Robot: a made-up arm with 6 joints. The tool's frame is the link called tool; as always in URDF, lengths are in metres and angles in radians. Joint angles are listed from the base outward.
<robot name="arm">
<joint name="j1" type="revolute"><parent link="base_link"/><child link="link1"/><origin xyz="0 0 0.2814"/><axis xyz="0 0 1"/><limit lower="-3.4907" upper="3.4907"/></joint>
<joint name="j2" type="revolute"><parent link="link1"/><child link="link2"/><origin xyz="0 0 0" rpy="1.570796 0 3.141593"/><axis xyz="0 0 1"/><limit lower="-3.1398" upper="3.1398"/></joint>
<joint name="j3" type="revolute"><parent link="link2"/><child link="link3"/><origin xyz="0 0.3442 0" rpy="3.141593 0 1.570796"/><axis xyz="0 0 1"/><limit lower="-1.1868" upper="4.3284"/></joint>
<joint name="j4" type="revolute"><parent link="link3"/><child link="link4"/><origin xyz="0 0 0" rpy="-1.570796 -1.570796 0"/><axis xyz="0 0 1"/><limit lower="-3.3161" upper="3.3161"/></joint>
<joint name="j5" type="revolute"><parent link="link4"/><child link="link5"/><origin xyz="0 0 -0.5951" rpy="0 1.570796 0"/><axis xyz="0 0 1"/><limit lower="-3.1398" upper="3.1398"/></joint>
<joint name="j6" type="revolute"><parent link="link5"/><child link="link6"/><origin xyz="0 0 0.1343" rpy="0 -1.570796 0"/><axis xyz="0 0 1"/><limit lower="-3.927" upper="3.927"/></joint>
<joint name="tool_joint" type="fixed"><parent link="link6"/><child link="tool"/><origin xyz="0 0 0" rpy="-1.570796 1.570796 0"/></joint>
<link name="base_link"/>
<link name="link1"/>
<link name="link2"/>
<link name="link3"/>
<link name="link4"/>
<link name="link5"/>
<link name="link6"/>
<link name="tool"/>
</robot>
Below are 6 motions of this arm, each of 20 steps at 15 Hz.
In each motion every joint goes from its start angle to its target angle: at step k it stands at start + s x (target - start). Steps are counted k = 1, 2, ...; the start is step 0. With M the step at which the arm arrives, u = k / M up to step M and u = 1 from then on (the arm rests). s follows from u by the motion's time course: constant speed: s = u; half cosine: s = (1 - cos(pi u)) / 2; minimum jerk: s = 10 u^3 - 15 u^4 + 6 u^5.
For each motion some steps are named. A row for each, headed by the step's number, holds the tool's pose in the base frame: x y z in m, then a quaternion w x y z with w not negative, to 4 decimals.
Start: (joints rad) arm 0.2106 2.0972 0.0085 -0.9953 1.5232 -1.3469
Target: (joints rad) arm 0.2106 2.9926 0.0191 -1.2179 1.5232 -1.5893
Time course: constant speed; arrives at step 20
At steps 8, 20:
8: -0.2938 -0.1270 -0.2769 0.7725 0.3531 0.0100 -0.5277
20: -0.5347 -0.1618 -0.0343 0.7558 0.1792 0.0824 -0.6245

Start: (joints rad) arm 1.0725 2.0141 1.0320 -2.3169 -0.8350 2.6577
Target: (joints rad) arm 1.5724 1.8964 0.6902 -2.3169 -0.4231 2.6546
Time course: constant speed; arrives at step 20
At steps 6, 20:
6: 0.0942 0.5264 -0.4203 0.6173 -0.1538 0.1654 0.7537
20: -0.0919 0.4460 -0.4199 0.4869 -0.3342 0.2450 0.7689

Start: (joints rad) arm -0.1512 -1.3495 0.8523 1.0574 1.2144 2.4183
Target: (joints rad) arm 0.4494 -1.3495 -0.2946 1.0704 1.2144 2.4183
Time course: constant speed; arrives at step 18
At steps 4, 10, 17, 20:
4: -0.6644 -0.0538 0.8674 0.4523 0.1603 0.1344 0.8670
10: -0.4303 -0.1456 0.9528 0.3357 0.3010 0.2456 0.8581
17: -0.1402 -0.1325 0.9437 0.1978 0.4235 0.3987 0.7890
20: -0.1024 -0.1209 0.9327 0.1789 0.4368 0.4218 0.7742

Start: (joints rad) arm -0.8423 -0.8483 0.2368 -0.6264 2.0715 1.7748
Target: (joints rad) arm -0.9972 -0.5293 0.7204 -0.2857 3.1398 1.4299
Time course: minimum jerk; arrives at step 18
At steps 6, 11, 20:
6: -0.0358 -0.1351 1.0305 0.2690 -0.0079 0.5707 0.7758
11: -0.0656 -0.1222 1.0971 0.5138 -0.0942 0.6591 0.5411
20: -0.0811 -0.1119 1.1312 0.6290 -0.1344 0.6777 0.3564

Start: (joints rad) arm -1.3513 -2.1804 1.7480 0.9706 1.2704 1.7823
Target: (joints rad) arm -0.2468 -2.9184 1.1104 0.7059 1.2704 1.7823
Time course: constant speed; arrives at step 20
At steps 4, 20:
4: -0.3231 0.4942 -0.4586 0.8115 -0.4799 0.2459 0.2251
20: -0.3978 -0.0052 -0.5707 0.6354 -0.5955 0.0886 0.4835

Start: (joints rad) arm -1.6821 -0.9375 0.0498 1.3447 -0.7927 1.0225
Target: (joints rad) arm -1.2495 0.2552 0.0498 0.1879 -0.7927 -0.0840
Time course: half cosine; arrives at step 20
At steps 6, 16, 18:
6: -0.0632 -0.1369 1.0370 0.2118 -0.3588 0.5973 -0.6854
16: 0.0548 -0.6551 0.6071 0.6848 0.1356 0.4282 -0.5738
18: 0.0794 -0.6762 0.5409 0.6859 0.2093 0.4190 -0.5569

